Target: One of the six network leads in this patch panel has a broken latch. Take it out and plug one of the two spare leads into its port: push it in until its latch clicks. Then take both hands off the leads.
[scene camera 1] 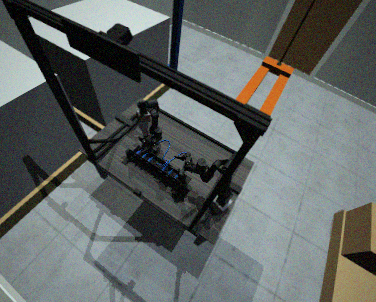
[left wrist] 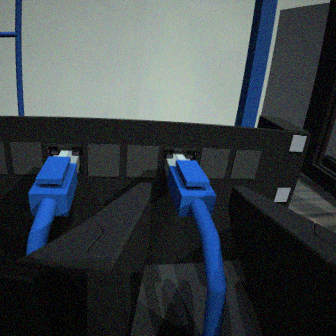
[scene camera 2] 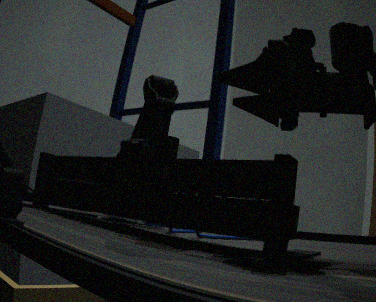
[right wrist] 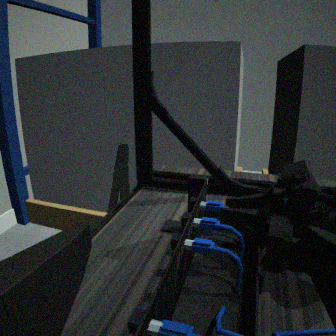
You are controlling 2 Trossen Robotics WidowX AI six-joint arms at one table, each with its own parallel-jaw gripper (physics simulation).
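Frame: origin at the left arm's base, x ahead, y right, z down, level; centimetres.
Seen in the pictures: left gripper, fingertip midpoint: (scene camera 1: 139, 151) (left wrist: 190, 196) (right wrist: 222, 206); right gripper, fingertip midpoint: (scene camera 1: 172, 161) (scene camera 2: 225, 90) (right wrist: 199, 237); left arm's base, origin of the base link: (scene camera 1: 143, 111); right arm's base, origin of the base link: (scene camera 1: 222, 200).
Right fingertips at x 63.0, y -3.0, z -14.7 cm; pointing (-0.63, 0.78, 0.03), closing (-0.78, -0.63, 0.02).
Observation:
Offsets run from my right fingertips to a thing's top centre. "spot": to the spot under its first point. Level surfaces: height alone.
The black patch panel @(dy +8.4, dx -7.9, dz +10.7 cm) (scene camera 1: 142, 162) (scene camera 2: 217, 180) (left wrist: 167, 133) (right wrist: 197, 187) stands across the wooden table @(dz +21.6 cm) (scene camera 1: 205, 144). Several blue leads @(spot: dy -4.3, dx -21.5, dz +21.3 cm) (scene camera 1: 166, 150) are plugged into it. In the left wrist view two blue plugs show in their ports, one at the left (left wrist: 53, 183) and one at the middle (left wrist: 191, 187). My left gripper (left wrist: 190, 196) (scene camera 1: 149, 144) is open; its fingers stand on either side of the middle plug without gripping it. My right gripper (scene camera 2: 229, 88) (scene camera 1: 185, 159) is open and empty, raised at the panel's far end. The right wrist view shows plugs in a row @(spot: dy +11.7, dx -12.6, dz +12.5 cm) (right wrist: 200, 245).
A black gantry frame (scene camera 1: 205, 96) spans the table, with posts at its corners @(spot: dy +49.4, dx -29.5, dz -0.8 cm) (right wrist: 141, 100). A blue cable @(spot: dy -7.4, dx -13.2, dz +21.2 cm) (scene camera 2: 217, 236) lies on the table under the panel. Grey boxes (right wrist: 127, 117) and a blue rack upright (scene camera 2: 217, 90) stand beyond the table.

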